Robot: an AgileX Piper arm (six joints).
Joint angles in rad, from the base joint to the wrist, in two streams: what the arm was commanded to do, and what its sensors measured. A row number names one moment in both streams.
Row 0, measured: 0.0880 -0.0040 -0.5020 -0.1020 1.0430 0.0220
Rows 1 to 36, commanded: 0.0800 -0.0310 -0.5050 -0.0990 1.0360 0.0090; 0.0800 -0.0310 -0.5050 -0.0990 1.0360 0.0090; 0.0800 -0.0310 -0.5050 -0.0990 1.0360 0.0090; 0.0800 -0.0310 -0.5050 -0.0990 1.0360 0.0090; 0.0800 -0.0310 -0.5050 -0.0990 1.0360 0.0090; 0.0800 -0.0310 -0.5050 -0.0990 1.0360 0.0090; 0.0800 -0.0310 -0.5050 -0.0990 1.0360 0.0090; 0.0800 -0.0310 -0.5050 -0.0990 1.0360 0.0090; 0.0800 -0.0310 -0.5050 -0.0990 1.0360 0.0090; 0.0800 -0.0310 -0.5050 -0.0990 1.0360 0.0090; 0.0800 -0.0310 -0.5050 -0.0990 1.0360 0.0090; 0.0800 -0.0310 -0.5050 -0.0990 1.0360 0.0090; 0.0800 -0.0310 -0.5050 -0.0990 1.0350 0.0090; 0.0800 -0.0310 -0.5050 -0.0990 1.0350 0.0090; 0.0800 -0.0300 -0.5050 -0.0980 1.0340 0.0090; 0.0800 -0.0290 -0.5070 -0.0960 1.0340 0.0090; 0.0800 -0.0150 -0.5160 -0.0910 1.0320 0.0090; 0.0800 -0.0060 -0.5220 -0.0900 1.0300 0.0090; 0.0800 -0.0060 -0.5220 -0.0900 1.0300 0.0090; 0.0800 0.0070 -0.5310 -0.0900 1.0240 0.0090; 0.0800 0.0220 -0.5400 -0.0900 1.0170 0.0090; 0.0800 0.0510 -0.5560 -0.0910 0.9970 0.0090; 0.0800 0.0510 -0.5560 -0.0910 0.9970 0.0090; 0.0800 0.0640 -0.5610 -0.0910 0.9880 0.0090; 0.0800 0.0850 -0.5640 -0.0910 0.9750 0.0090; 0.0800 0.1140 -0.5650 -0.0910 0.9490 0.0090; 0.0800 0.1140 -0.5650 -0.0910 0.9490 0.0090; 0.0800 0.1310 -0.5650 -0.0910 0.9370 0.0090; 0.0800 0.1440 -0.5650 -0.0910 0.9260 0.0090; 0.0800 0.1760 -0.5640 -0.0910 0.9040 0.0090; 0.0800 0.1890 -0.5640 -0.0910 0.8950 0.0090; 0.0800 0.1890 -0.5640 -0.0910 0.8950 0.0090; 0.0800 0.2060 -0.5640 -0.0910 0.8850 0.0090; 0.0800 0.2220 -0.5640 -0.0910 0.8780 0.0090; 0.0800 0.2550 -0.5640 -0.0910 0.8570 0.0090; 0.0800 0.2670 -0.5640 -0.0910 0.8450 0.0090
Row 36, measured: 0.0880 0.2340 -0.5580 -0.0930 0.8870 0.0220
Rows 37 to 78, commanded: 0.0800 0.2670 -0.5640 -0.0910 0.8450 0.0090; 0.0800 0.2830 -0.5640 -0.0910 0.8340 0.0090; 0.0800 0.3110 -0.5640 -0.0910 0.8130 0.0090; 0.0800 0.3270 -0.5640 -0.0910 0.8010 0.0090; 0.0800 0.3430 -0.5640 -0.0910 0.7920 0.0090; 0.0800 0.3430 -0.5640 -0.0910 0.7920 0.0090; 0.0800 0.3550 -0.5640 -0.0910 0.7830 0.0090; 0.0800 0.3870 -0.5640 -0.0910 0.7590 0.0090; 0.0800 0.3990 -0.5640 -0.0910 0.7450 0.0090; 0.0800 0.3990 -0.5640 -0.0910 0.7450 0.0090; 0.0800 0.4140 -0.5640 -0.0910 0.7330 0.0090; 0.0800 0.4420 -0.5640 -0.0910 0.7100 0.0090; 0.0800 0.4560 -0.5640 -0.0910 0.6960 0.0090; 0.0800 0.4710 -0.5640 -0.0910 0.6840 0.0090; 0.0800 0.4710 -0.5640 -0.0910 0.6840 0.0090; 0.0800 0.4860 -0.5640 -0.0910 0.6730 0.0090; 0.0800 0.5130 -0.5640 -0.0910 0.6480 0.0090; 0.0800 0.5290 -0.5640 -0.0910 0.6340 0.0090; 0.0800 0.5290 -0.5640 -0.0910 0.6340 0.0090; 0.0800 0.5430 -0.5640 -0.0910 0.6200 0.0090; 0.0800 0.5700 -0.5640 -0.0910 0.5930 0.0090; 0.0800 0.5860 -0.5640 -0.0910 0.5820 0.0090; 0.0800 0.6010 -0.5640 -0.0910 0.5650 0.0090; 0.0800 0.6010 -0.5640 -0.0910 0.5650 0.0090; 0.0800 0.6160 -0.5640 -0.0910 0.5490 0.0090; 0.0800 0.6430 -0.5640 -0.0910 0.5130 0.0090; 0.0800 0.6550 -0.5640 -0.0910 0.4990 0.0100; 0.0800 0.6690 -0.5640 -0.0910 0.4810 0.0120; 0.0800 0.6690 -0.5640 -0.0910 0.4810 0.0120; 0.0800 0.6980 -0.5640 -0.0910 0.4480 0.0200; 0.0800 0.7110 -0.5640 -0.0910 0.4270 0.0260; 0.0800 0.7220 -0.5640 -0.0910 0.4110 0.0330; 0.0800 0.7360 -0.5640 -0.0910 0.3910 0.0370; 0.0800 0.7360 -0.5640 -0.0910 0.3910 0.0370; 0.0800 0.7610 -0.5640 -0.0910 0.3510 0.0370; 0.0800 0.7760 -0.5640 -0.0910 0.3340 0.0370; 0.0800 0.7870 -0.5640 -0.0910 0.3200 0.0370; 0.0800 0.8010 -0.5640 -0.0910 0.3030 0.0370; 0.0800 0.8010 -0.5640 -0.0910 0.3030 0.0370; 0.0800 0.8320 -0.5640 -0.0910 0.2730 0.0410; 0.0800 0.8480 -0.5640 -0.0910 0.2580 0.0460; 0.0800 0.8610 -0.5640 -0.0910 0.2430 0.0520
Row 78, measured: 0.0880 0.8280 -0.5590 -0.0930 0.2960 0.0320
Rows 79 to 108, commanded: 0.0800 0.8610 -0.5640 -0.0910 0.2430 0.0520; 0.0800 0.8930 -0.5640 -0.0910 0.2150 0.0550; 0.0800 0.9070 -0.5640 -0.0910 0.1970 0.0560; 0.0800 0.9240 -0.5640 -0.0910 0.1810 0.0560; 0.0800 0.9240 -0.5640 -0.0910 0.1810 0.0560; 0.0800 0.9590 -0.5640 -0.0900 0.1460 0.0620; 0.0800 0.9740 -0.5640 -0.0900 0.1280 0.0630; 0.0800 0.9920 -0.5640 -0.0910 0.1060 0.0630; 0.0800 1.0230 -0.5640 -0.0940 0.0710 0.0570; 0.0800 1.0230 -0.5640 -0.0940 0.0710 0.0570; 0.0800 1.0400 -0.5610 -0.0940 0.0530 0.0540; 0.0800 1.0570 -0.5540 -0.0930 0.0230 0.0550; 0.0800 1.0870 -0.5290 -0.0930 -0.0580 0.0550; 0.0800 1.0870 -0.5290 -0.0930 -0.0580 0.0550; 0.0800 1.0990 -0.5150 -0.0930 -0.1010 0.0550; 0.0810 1.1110 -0.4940 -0.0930 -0.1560 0.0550; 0.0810 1.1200 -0.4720 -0.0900 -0.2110 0.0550; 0.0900 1.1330 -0.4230 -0.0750 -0.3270 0.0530; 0.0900 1.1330 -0.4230 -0.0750 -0.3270 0.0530; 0.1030 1.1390 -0.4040 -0.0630 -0.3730 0.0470; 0.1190 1.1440 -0.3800 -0.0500 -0.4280 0.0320; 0.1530 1.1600 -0.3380 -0.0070 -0.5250 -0.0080; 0.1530 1.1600 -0.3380 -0.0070 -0.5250 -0.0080; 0.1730 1.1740 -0.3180 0.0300 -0.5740 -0.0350; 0.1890 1.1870 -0.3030 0.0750 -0.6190 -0.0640; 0.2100 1.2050 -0.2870 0.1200 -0.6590 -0.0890; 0.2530 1.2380 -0.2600 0.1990 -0.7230 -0.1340; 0.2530 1.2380 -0.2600 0.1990 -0.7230 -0.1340; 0.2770 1.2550 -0.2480 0.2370 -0.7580 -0.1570; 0.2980 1.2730 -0.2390 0.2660 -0.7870 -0.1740
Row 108, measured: 0.2490 1.2390 -0.2630 0.1700 -0.6750 -0.1050
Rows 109 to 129, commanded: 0.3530 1.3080 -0.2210 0.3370 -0.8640 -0.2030; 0.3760 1.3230 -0.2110 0.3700 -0.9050 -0.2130; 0.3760 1.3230 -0.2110 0.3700 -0.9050 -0.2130; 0.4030 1.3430 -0.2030 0.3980 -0.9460 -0.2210; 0.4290 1.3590 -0.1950 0.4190 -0.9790 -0.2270; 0.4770 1.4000 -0.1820 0.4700 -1.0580 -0.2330; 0.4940 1.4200 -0.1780 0.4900 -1.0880 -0.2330; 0.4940 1.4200 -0.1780 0.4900 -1.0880 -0.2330; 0.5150 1.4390 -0.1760 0.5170 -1.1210 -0.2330; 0.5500 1.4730 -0.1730 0.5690 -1.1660 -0.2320; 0.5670 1.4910 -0.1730 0.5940 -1.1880 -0.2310; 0.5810 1.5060 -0.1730 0.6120 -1.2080 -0.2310; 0.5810 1.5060 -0.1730 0.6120 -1.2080 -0.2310; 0.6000 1.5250 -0.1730 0.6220 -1.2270 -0.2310; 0.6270 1.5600 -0.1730 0.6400 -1.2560 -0.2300; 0.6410 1.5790 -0.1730 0.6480 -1.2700 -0.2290; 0.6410 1.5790 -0.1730 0.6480 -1.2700 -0.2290; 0.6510 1.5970 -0.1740 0.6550 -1.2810 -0.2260; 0.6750 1.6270 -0.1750 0.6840 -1.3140 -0.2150; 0.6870 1.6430 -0.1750 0.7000 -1.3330 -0.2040; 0.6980 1.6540 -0.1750 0.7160 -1.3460 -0.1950
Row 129, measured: 0.6720 1.6280 -0.1760 0.6770 -1.2050 -0.2120
